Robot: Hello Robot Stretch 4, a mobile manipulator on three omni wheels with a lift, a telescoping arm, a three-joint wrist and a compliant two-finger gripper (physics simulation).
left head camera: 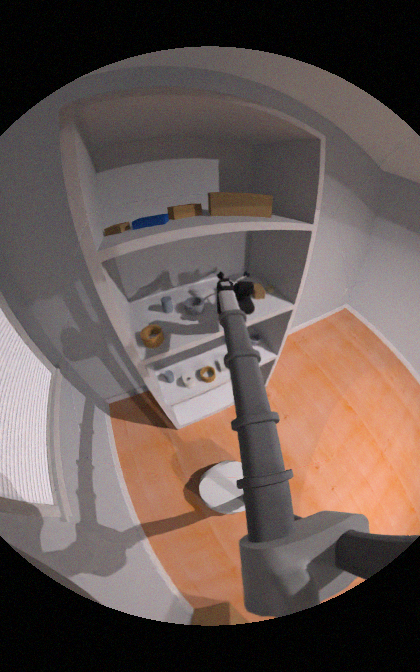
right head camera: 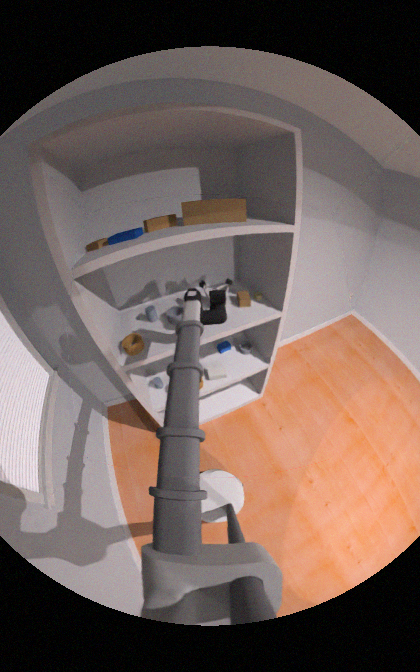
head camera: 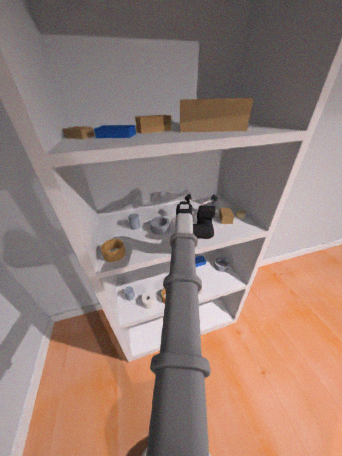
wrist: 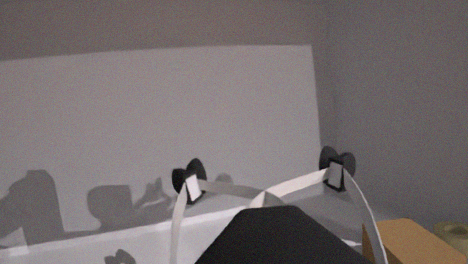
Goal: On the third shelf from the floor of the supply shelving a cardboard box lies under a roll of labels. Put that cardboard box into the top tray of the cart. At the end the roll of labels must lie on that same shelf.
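Frame: origin at the robot's base, x left, y ahead, z down, level; millimetres.
Seen in the pictures: gripper, fingertip midpoint: [head camera: 200,196] [wrist: 261,167].
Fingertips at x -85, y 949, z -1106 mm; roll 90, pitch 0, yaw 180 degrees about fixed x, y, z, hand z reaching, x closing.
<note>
Pixels of each thing's top centre, then the offset from my fingertips to it.
- small cardboard box, top centre: [wrist: 407,237] [head camera: 226,211] dy +1, dx -149, dz +93 mm
- blue-grey cup, top centre: [head camera: 133,216] dy -92, dx +351, dz +73 mm
- grey ring-shaped thing, top centre: [head camera: 159,221] dy -107, dx +210, dz +95 mm
- orange-brown ring, top centre: [head camera: 112,246] dy -304, dx +396, dz +93 mm
- small yellowish thing, top centre: [wrist: 455,229] [head camera: 241,211] dy +45, dx -241, dz +118 mm
- large carton, top centre: [head camera: 213,98] dy -14, dx -15, dz -414 mm
- blue box, top centre: [head camera: 115,126] dy -160, dx +335, dz -344 mm
A small cardboard box [head camera: 226,216] [left head camera: 258,291] [right head camera: 243,299] [wrist: 410,241] lies on the third shelf [head camera: 235,241] near its right end, with nothing on top of it. My gripper [head camera: 201,198] [left head camera: 233,275] [right head camera: 215,283] [wrist: 261,167] is open and empty, left of the box and above the shelf, with its fingertips towards the back panel. The roll of labels cannot be made out; the gripper's dark body and arm hide part of the shelf. The cart does not show clearly in any view.
Left on this shelf are a blue-grey cup [head camera: 134,221], a grey ring-shaped thing [head camera: 160,226] and an orange-brown ring [head camera: 113,250]. A small yellowish thing [head camera: 241,213] [wrist: 452,229] is right of the box. The shelf above carries a large carton [head camera: 216,115] and a blue box [head camera: 115,131].
</note>
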